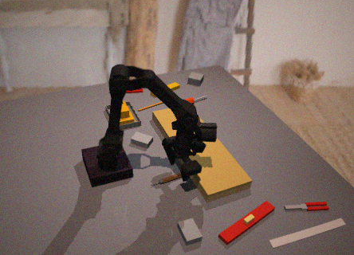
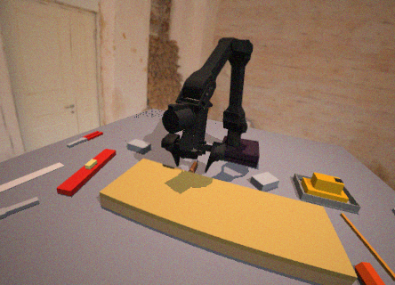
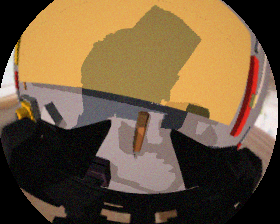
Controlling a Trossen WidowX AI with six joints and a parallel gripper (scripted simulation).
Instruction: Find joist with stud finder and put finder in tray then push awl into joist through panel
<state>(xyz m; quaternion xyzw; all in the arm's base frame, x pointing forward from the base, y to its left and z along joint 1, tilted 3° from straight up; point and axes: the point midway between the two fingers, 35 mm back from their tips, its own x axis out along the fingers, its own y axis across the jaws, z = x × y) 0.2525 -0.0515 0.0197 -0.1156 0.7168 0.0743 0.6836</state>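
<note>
My gripper tip is now 60 mm past the awl, 20 mm to the left of it and 20 mm above it. Also, from my gripper tip: yellow stud finder 170 mm behind, 410 mm to the left, 30 mm above; red level 180 mm ahead, 250 mm to the right, 10 mm below; grey tray 160 mm behind, 400 mm to the left, 10 mm below.
</note>
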